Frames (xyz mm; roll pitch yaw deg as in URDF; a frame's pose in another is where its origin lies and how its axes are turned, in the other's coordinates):
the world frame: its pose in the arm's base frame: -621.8 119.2 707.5 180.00 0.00 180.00
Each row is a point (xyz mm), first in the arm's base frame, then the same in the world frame.
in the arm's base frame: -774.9 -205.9 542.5
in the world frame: 153.1 -325.1 165.0
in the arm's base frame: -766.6 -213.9 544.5
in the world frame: 144.8 -333.1 163.0
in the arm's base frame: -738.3 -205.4 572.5
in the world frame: 116.5 -324.6 135.0
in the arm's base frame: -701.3 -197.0 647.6
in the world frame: 79.5 -316.2 59.9
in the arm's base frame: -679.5 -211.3 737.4
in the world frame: 57.7 -330.5 -29.9
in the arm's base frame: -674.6 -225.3 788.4
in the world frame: 52.8 -344.5 -80.9
